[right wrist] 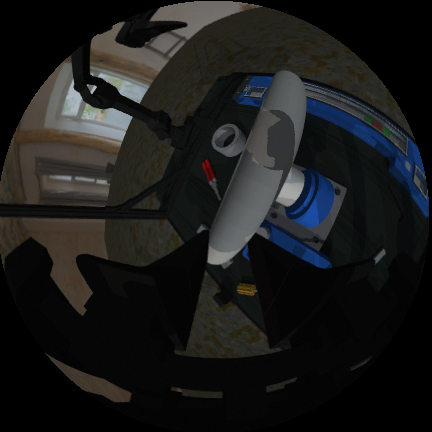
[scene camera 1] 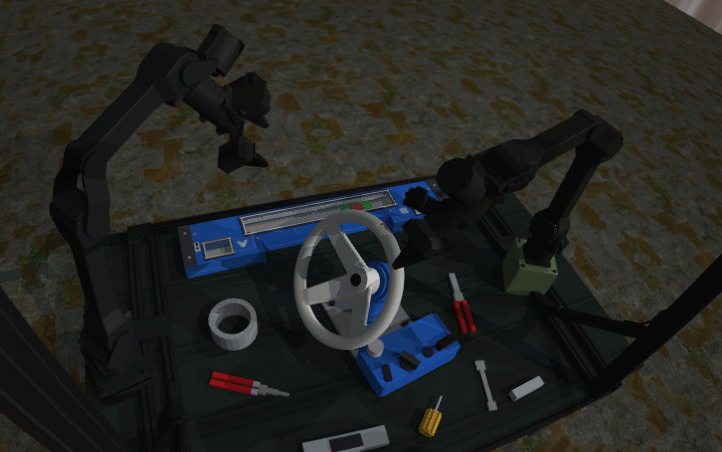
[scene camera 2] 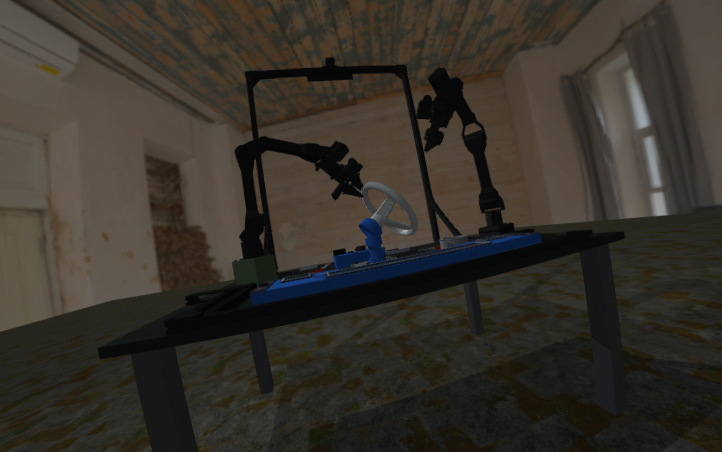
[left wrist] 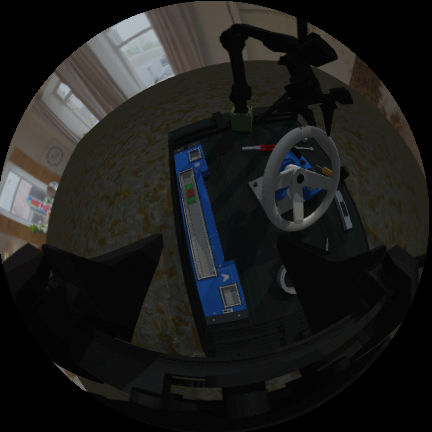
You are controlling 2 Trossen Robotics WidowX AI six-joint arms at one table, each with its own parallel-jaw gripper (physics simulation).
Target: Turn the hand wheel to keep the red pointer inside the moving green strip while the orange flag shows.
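Frame: origin at the left arm's base, x left, y back, z up, level; centimetres.
Seen in the pictures: left gripper, fingertip midpoint: (scene camera 1: 266, 146) (scene camera 2: 427, 142) (left wrist: 221, 240); right gripper, fingertip midpoint: (right wrist: 228, 236) (scene camera 1: 396, 266) (scene camera 2: 364, 194) (left wrist: 322, 136); left arm's base, link origin: (right wrist: 178, 134) (scene camera 1: 116, 363) (scene camera 2: 495, 225); right arm's base, link origin: (scene camera 1: 536, 255) (scene camera 2: 253, 257) (left wrist: 240, 109).
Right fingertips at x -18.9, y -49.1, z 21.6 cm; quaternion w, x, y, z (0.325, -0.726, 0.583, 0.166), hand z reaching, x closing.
Observation:
Pixels of each thing's top centre, then the offset from my right fingertips to it. "spot": a spot on its surface instead.
- blue panel's, surface spot: (scene camera 1: 234, 264) spot: dx +33.4, dy +17.1, dz -25.9 cm
- red pointer, surface spot: (scene camera 1: 357, 207) (right wrist: 376, 124) (left wrist: 191, 190) spot: dx +33.3, dy -18.1, dz -23.2 cm
- grey ring, top centre: (scene camera 1: 232, 318) (left wrist: 295, 277) (right wrist: 224, 136) (scene camera 2: 453, 237) dx +18.0, dy +24.4, dz -22.4 cm
- More red-handled pliers, top centre: (scene camera 1: 460, 300) (left wrist: 260, 146) dx -2.0, dy -24.3, dz -26.3 cm
- grey wrench, top centre: (scene camera 1: 486, 384) dx -21.3, dy -14.6, dz -26.5 cm
- yellow screwdriver, top centre: (scene camera 1: 435, 411) (right wrist: 249, 291) (left wrist: 325, 167) dx -20.1, dy -0.1, dz -24.1 cm
The pale hand wheel (scene camera 1: 302, 261) (left wrist: 269, 180) (right wrist: 245, 190) stands tilted on its blue mount (right wrist: 320, 200). My right gripper (scene camera 1: 395, 264) (scene camera 2: 362, 192) (right wrist: 228, 236) is shut on its rim, at the right side in scene camera 1. My left gripper (scene camera 1: 266, 142) (left wrist: 221, 240) is open and empty, high above the table beyond the wheel's left. In the blue panel's (scene camera 1: 234, 264) long window, the red pointer (scene camera 1: 357, 207) (left wrist: 190, 192) (right wrist: 378, 126) lies inside the green strip (scene camera 1: 367, 205) (left wrist: 191, 200) (right wrist: 385, 131), with green showing on both sides. No orange flag shows in these views.
A blue control box (scene camera 1: 394, 381) stands in front of the wheel. A grey ring (scene camera 1: 232, 341) and red-handled pliers (scene camera 1: 234, 382) lie left. More red-handled pliers (scene camera 1: 464, 316), a grey wrench (scene camera 1: 485, 384) and a yellow screwdriver (scene camera 1: 430, 422) lie right and front. A green block (scene camera 1: 527, 279) is under the right arm.

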